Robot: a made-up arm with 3 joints. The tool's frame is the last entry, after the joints.
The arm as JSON. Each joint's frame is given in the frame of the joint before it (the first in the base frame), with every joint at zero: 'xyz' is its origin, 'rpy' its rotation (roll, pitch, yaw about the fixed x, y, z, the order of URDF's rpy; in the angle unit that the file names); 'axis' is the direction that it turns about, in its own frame. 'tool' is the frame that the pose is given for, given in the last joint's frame.
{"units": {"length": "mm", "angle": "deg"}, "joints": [
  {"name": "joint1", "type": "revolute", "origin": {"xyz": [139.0, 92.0, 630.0], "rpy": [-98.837, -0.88, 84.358]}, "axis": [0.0, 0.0, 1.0]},
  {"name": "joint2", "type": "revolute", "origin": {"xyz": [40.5, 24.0, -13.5], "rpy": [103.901, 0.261, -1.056]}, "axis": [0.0, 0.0, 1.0]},
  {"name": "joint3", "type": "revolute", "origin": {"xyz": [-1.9, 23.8, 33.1], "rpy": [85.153, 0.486, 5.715]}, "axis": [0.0, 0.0, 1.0]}
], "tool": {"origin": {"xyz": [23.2, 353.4, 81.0], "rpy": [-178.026, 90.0, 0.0]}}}
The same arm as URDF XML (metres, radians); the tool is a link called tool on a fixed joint. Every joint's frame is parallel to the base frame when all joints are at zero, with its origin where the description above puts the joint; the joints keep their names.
<robot name="arm">
  <joint name="tool_fixed" type="fixed">
    <parent link="link3"/>
    <child link="tool"/>
    <origin xyz="0.081 0.011 0.354" rpy="-1.5708 0 -3.1416"/>
  </joint>
  <joint name="joint3" type="continuous">
    <parent link="link2"/>
    <child link="link3"/>
    <origin xyz="-0.021 -0.001 0.035"/>
    <axis xyz="1 0 0"/>
  </joint>
  <joint name="joint2" type="continuous">
    <parent link="link1"/>
    <child link="link2"/>
    <origin xyz="0.021 0.039 -0.021"/>
    <axis xyz="0.0845 -0.0428 0.995504"/>
  </joint>
  <joint name="joint1" type="continuous">
    <parent link="base_link"/>
    <child link="link1"/>
    <origin xyz="0.139 0.092 0.63"/>
    <axis xyz="-0.98311 0.099501 -0.153602"/>
  </joint>
  <link name="base_link"/>
  <link name="link1"/>
  <link name="link2"/>
  <link name="link3"/>
  <link name="tool"/>
</robot>

